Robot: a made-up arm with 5 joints. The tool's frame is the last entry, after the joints. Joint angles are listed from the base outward. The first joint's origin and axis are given. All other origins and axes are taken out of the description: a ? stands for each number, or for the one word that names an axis. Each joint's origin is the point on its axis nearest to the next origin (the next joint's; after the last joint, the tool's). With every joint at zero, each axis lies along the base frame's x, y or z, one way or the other. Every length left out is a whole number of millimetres.
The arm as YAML. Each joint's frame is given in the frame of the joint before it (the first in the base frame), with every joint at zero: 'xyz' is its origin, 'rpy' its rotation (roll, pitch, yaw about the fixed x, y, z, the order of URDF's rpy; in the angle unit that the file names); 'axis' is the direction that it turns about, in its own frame. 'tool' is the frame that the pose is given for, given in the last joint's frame.
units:
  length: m
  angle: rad
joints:
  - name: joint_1
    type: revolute
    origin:
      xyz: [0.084, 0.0, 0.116]
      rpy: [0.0, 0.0, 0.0]
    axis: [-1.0, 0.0, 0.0]
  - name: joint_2
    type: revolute
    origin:
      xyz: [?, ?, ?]
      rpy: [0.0, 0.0, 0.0]
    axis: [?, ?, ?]
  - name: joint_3
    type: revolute
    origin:
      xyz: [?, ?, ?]
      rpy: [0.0, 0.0, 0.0]
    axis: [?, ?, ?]
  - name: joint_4
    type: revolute
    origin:
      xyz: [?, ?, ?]
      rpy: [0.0, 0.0, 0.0]
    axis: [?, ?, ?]
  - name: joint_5
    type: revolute
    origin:
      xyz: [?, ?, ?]
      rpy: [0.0, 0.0, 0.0]
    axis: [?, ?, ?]
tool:
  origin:
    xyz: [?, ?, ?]
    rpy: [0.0, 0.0, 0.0]
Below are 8 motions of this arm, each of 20 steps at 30 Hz.
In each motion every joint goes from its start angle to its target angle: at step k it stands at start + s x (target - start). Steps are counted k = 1, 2, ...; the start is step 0. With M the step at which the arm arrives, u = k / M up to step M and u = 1 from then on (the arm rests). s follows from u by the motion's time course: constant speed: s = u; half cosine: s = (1 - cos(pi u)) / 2; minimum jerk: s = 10 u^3 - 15 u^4 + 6 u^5.
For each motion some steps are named. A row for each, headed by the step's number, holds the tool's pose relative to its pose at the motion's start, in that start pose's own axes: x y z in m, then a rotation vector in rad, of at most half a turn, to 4 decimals.
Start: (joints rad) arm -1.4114 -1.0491 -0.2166 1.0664 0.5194
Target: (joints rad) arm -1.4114 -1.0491 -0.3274 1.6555 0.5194
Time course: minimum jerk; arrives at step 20
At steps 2, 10, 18, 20:
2: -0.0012 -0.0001 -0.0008 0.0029 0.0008 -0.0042
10: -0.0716 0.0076 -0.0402 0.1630 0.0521 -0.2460
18: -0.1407 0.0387 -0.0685 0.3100 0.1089 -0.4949
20: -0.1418 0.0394 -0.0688 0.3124 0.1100 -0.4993

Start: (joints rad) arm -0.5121 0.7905 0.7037 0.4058 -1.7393
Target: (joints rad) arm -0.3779 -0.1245 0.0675 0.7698 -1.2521
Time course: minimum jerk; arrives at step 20
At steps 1, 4, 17, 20:
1: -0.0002 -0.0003 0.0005 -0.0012 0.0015 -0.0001
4: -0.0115 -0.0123 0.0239 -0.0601 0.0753 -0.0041
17: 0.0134 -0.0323 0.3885 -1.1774 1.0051 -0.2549
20: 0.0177 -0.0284 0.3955 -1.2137 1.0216 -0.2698

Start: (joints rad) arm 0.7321 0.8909 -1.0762 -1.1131 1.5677
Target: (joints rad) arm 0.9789 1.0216 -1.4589 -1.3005 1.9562
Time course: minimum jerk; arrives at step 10
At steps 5, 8, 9, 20:
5: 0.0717 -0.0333 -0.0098 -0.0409 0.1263 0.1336
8: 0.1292 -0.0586 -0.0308 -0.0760 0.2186 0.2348
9: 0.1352 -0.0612 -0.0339 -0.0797 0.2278 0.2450
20: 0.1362 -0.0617 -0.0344 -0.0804 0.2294 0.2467

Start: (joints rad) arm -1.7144 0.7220 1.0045 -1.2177 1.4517
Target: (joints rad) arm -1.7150 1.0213 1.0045 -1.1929 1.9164
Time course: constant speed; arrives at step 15
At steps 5, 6, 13, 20:
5: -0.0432 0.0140 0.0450 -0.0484 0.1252 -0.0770
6: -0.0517 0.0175 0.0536 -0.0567 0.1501 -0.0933
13: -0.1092 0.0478 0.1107 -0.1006 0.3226 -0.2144
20: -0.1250 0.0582 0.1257 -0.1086 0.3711 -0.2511

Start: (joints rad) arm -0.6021 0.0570 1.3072 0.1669 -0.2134
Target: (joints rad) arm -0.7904 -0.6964 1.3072 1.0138 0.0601
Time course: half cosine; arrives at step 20
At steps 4, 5, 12, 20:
4: -0.0355 -0.0059 -0.0085 -0.0166 0.0977 -0.0986
5: -0.0542 -0.0077 -0.0114 -0.0267 0.1501 -0.1504
12: -0.2117 0.0171 0.0106 -0.1791 0.6685 -0.6368
20: -0.2704 0.0651 0.0581 -0.3490 0.9964 -0.9366

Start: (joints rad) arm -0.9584 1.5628 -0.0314 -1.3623 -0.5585
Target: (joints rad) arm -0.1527 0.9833 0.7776 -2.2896 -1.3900
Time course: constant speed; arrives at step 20
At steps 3, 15, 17, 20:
3: -0.0731 0.0032 -0.0887 0.1171 0.0186 -0.0157
15: -0.4355 0.2542 -0.3969 0.7934 0.0302 -0.3542
17: -0.4944 0.3356 -0.4203 0.9162 0.0209 -0.4668
20: -0.5712 0.4728 -0.4299 1.0912 0.0044 -0.6702

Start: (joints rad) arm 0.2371 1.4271 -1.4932 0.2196 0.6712
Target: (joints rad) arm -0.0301 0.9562 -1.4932 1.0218 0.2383
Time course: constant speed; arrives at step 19
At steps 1, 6, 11, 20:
1: -0.0172 0.0045 -0.0072 0.0251 -0.0473 -0.0189
6: -0.0963 0.0298 -0.0531 0.1611 -0.2756 -0.1108
11: -0.1621 0.0603 -0.1114 0.3147 -0.4844 -0.2022
20: -0.2412 0.1225 -0.2142 0.5940 -0.7571 -0.3593

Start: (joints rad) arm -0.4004 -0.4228 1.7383 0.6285 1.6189
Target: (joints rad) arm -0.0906 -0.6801 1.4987 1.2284 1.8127
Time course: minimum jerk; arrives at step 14
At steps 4, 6, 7, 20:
4: 0.0070 -0.0064 -0.0285 0.1018 0.0554 -0.0230
6: 0.0149 -0.0127 -0.0747 0.2658 0.1359 -0.0557
7: 0.0181 -0.0138 -0.1031 0.3669 0.1804 -0.0731
20: 0.0230 0.0034 -0.2118 0.7748 0.3223 -0.1211

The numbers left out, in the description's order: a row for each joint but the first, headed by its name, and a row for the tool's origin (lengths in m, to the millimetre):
joint_2: xyz 0.0 0.233 0.015, axis 0.0 0.0 1.0
joint_3: xyz 0.306 -0.11 0.0, axis -1.0 0.0 0.0
joint_4: xyz 0.0 0.086 0.013, axis 0.0 0.0 -1.0
joint_5: xyz 0.067 -0.294 0.0, axis 0.0 1.0 0.0
tool: xyz -0.08 0.0 0.026

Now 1 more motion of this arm.
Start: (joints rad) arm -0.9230 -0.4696 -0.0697 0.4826 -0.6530
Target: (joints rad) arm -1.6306 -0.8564 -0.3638 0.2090 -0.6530
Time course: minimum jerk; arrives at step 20
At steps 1, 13, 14, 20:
1: -0.0001 -0.0001 -0.0001 0.0005 0.0008 -0.0006
13: -0.0909 -0.0533 -0.0550 0.3250 0.4844 -0.4299
14: -0.1031 -0.0554 -0.0572 0.3510 0.5256 -0.4736
20: -0.1315 -0.0581 -0.0593 0.4057 0.6156 -0.5745

